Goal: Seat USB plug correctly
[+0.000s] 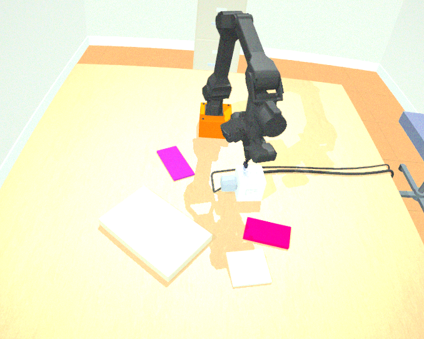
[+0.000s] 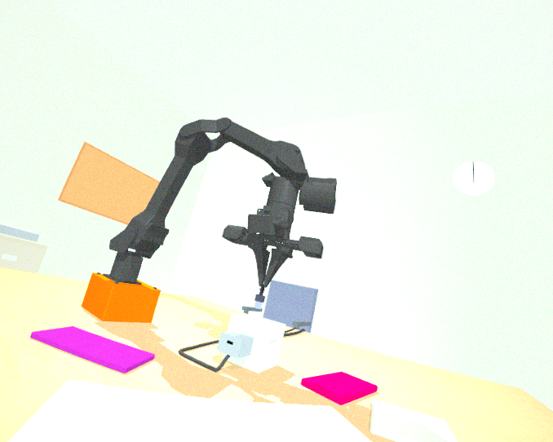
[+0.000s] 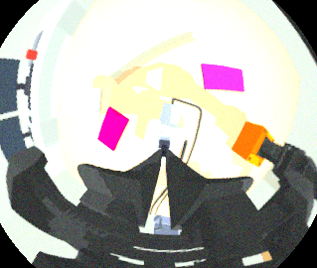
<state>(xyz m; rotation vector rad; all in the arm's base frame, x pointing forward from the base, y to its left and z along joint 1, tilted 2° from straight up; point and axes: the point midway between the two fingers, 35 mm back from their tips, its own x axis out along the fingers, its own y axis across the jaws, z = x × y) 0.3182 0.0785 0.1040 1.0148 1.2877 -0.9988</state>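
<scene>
Now: the dark USB plug 20 mm below my gripper tip. Also, from my gripper tip: white square pad 260 mm ahead, 130 mm below; purple flat slab 120 mm behind, 200 mm to the right, 130 mm below; magenta slab 150 mm ahead, 60 mm to the left, 130 mm below.
</scene>
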